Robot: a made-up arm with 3 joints. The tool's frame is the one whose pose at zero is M.
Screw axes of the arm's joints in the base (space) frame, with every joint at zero. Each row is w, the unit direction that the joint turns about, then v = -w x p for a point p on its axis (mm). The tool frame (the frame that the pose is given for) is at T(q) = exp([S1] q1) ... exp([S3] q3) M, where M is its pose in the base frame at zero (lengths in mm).
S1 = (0, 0, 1, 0, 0, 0)
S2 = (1, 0, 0, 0, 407, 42)
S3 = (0, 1, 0, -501, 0, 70)
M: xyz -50 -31 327 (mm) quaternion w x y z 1 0 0 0
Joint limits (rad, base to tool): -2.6..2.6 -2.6..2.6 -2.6..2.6
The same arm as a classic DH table. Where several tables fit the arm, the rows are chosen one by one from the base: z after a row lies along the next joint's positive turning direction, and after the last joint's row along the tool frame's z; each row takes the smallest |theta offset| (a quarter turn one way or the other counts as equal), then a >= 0, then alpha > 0; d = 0 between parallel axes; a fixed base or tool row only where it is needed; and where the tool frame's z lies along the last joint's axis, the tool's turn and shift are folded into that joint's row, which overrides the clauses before.
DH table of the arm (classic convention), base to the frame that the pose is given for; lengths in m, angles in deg. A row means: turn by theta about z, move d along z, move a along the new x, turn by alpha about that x. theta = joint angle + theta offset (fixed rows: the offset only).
joint 1: theta_offset -90.00; d 0.4070; a 0.0420; alpha -90.00
joint 2: theta_offset -90.00; d 0.0700; a 0.0940; alpha 90.00
joint 3: theta_offset -90.00; d 0.0110; a 0.1200; alpha -90.00
tool (fixed): theta_offset 180.00; d -0.1740; a 0.0000; alpha 0.00
Joint limits (deg, base to tool): -148.97..148.97 -148.97..148.97 -148.97..148.97

